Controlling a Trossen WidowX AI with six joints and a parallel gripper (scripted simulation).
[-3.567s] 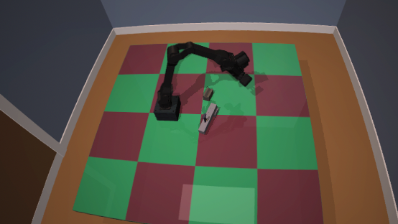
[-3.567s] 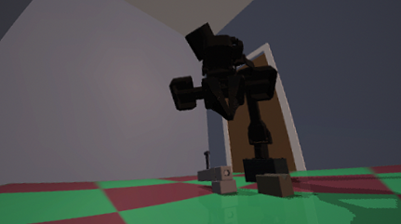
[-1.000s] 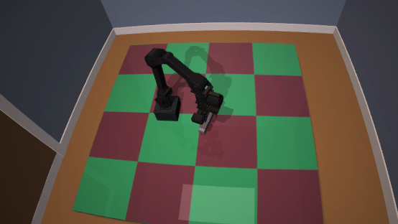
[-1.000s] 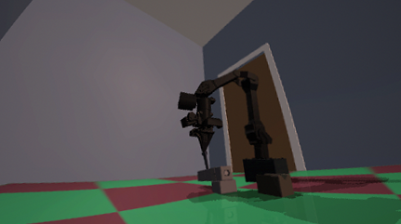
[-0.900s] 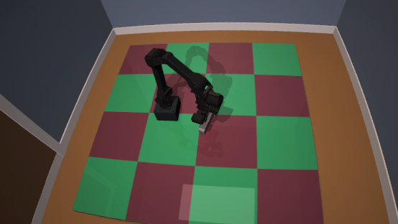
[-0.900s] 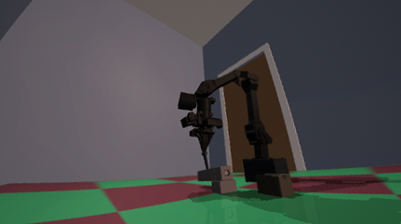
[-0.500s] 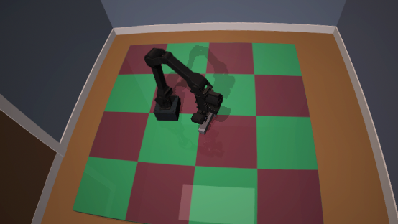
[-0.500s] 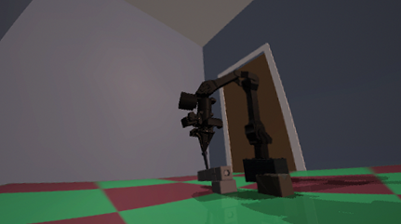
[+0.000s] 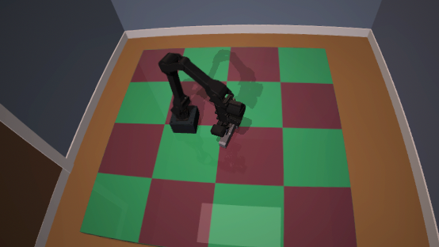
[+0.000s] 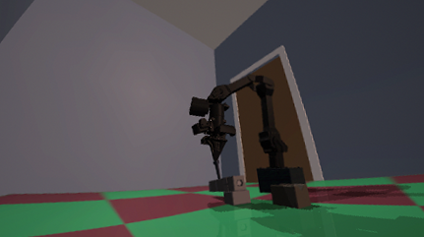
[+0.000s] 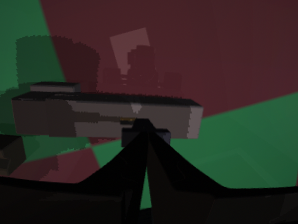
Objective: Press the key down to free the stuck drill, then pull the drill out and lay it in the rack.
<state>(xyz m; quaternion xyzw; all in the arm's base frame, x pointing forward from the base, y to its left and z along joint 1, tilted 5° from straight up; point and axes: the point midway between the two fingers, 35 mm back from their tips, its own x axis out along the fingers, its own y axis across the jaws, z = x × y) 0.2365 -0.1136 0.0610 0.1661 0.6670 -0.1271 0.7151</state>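
Now: gripper tip 1 cm to the right of the key and 3 cm above it. From my gripper tip the other things lie so: grey holder block (1 cm ahead, 4 cm to the left, 8 cm below); then dark rack (22 cm to the left, 10 cm below); then drill (1 cm ahead, 6 cm to the left, 7 cm below).
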